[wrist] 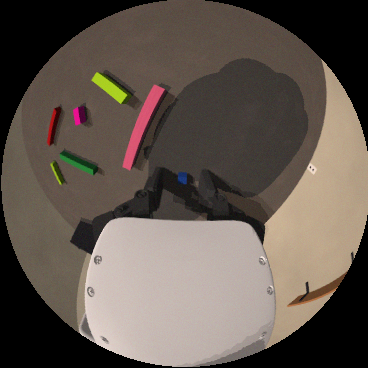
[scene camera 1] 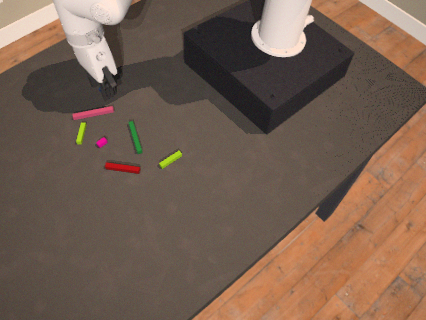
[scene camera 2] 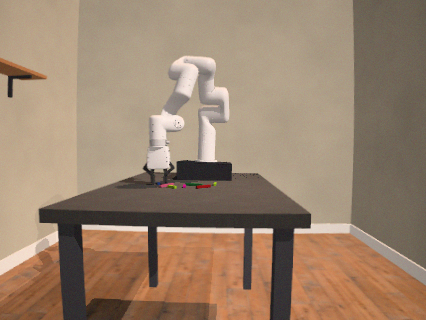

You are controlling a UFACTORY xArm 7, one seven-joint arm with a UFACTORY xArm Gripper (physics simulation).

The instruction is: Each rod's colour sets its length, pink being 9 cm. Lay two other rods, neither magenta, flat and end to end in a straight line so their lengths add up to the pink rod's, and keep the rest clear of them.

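Seen in the pictures: gripper, fingertip midpoint: [wrist: 180, 177] [scene camera 1: 103, 90] [scene camera 2: 159, 184]; arm's base at its link origin: [scene camera 1: 278, 38] [scene camera 2: 206, 161].
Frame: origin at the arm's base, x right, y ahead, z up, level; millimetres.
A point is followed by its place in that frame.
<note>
My gripper [scene camera 1: 108, 93] {x 178, y 370, z -85 mm} [scene camera 2: 159, 182] {x 178, y 370, z -85 mm} [wrist: 180, 177] {x 178, y 370, z -85 mm} is partly open and empty, low over the table, its fingertips on either side of a small blue rod [scene camera 1: 100, 89] [wrist: 182, 178] {x 180, y 375, z -75 mm}. The pink rod [scene camera 1: 93, 113] {x 128, y 425, z -77 mm} [wrist: 144, 125] {x 140, y 430, z -76 mm} lies flat near the gripper. One lime rod [scene camera 1: 81, 133] {x 97, y 473, z -75 mm} [wrist: 111, 88] {x 107, y 468, z -75 mm} lies beside it. The short magenta rod [scene camera 1: 102, 142] {x 49, y 449, z -76 mm} [wrist: 79, 115] {x 57, y 449, z -77 mm} lies between that lime rod and the green rod [scene camera 1: 135, 136] {x 18, y 386, z -75 mm} [wrist: 78, 162] {x 32, y 387, z -76 mm}. The red rod [scene camera 1: 122, 168] {x -30, y 450, z -76 mm} [wrist: 53, 126] {x -20, y 448, z -79 mm} and a second lime rod [scene camera 1: 170, 159] {x -73, y 362, z -75 mm} [wrist: 57, 173] {x -66, y 360, z -79 mm} lie farther off. All rods lie apart.
The arm's black base block [scene camera 1: 225, 82] {x -9, y 164, z -35 mm} [scene camera 2: 204, 170] {x -6, y 165, z -36 mm} stands on the dark table [scene camera 1: 165, 240] {x -203, y 470, z -85 mm} [scene camera 2: 175, 205] {x 18, y 837, z -85 mm}, to the right of the rods in the first scene view. The arm's shadow covers the table around the gripper. A wall shelf [scene camera 2: 22, 70] is at the left in the second scene view.
</note>
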